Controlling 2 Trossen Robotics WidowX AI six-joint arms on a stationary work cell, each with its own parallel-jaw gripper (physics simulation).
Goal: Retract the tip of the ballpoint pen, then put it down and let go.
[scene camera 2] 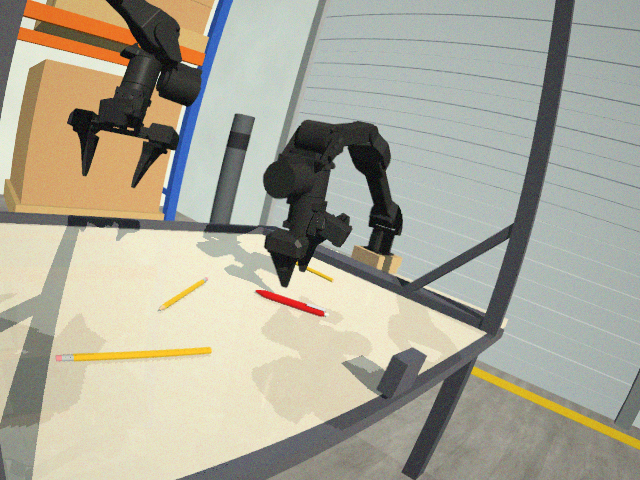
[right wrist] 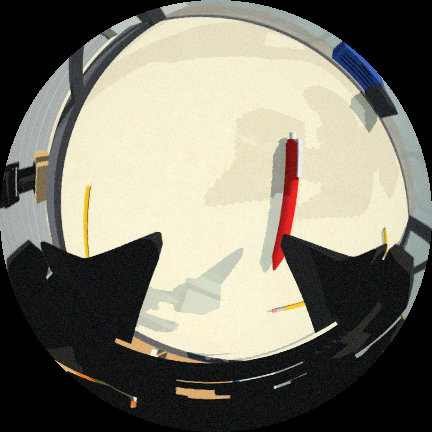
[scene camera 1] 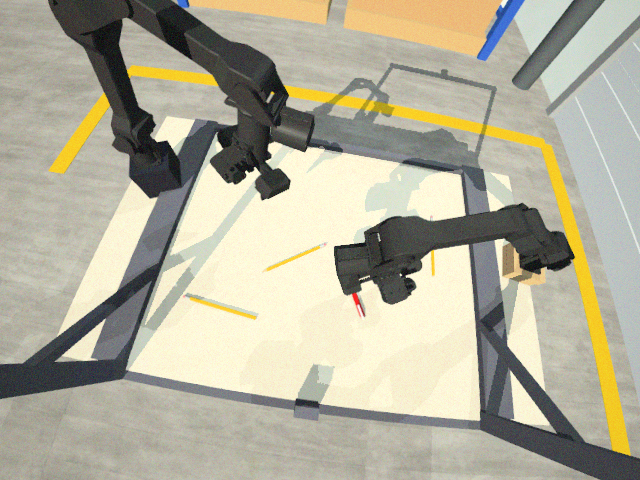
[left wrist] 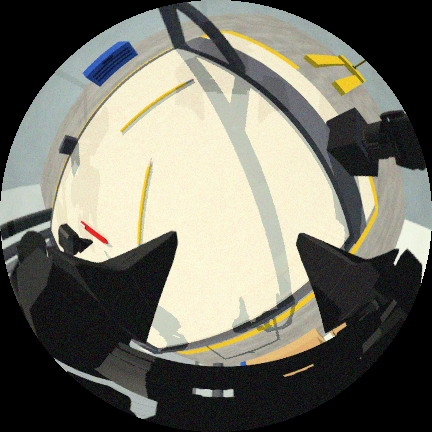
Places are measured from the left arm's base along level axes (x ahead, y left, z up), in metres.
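Pixels of known places: left gripper, fingertip midpoint: (scene camera 2: 108,181) (scene camera 1: 252,185) (left wrist: 240,238); right gripper, fingertip midpoint: (scene camera 2: 293,279) (right wrist: 224,240) (scene camera 1: 373,278) (left wrist: 90,255); left arm's base at its link origin: (scene camera 1: 148,157) (left wrist: 368,140); right arm's base at its link origin: (scene camera 2: 378,251) (right wrist: 33,176) (scene camera 1: 529,261).
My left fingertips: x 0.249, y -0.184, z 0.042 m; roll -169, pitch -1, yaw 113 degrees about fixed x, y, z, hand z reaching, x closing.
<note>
For each thing: its top centre in the pictures, then the offset to it from my left fingertips. Level surfaces: height alone.
- red ballpoint pen at its top centre: (right wrist: 292,212) (scene camera 2: 291,297) (scene camera 1: 354,293) (left wrist: 89,232) dx +0.186, dy -0.281, dz -0.132 m
- cream table at its surface level: dz -0.148 m
- yellow pencil at its top centre: (scene camera 2: 185,290) (left wrist: 139,207) (scene camera 1: 294,257) dx +0.063, dy -0.147, dz -0.139 m
- small dark block at its top centre: (scene camera 2: 409,354) (scene camera 1: 306,412) (left wrist: 61,143) dx +0.000, dy -0.490, dz -0.091 m
A red ballpoint pen (scene camera 1: 358,304) (scene camera 2: 291,303) (left wrist: 95,233) (right wrist: 290,195) lies flat on the cream table (scene camera 1: 217,356). Its white clip and pale button end face the front edge. Its pointed end looks red, and no extended tip can be made out there. My right gripper (scene camera 2: 293,277) (right wrist: 224,240) is open and empty, low above the table near the pointed end. In the right wrist view that end lies beside the fingertip on the right of the picture. In scene camera 1 this gripper covers part of the pen. My left gripper (scene camera 2: 109,180) (left wrist: 240,238) is open and empty, high over the back left.
One yellow pencil (scene camera 1: 295,257) (scene camera 2: 183,294) (left wrist: 144,200) lies mid-table, another (scene camera 1: 221,306) (scene camera 2: 139,354) (left wrist: 156,103) at the front left, and a third (scene camera 1: 433,266) (scene camera 2: 317,272) (right wrist: 86,220) behind the right arm. Dark frame beams edge the table; a small dark block (scene camera 1: 306,408) (scene camera 2: 401,373) stands at the front.
</note>
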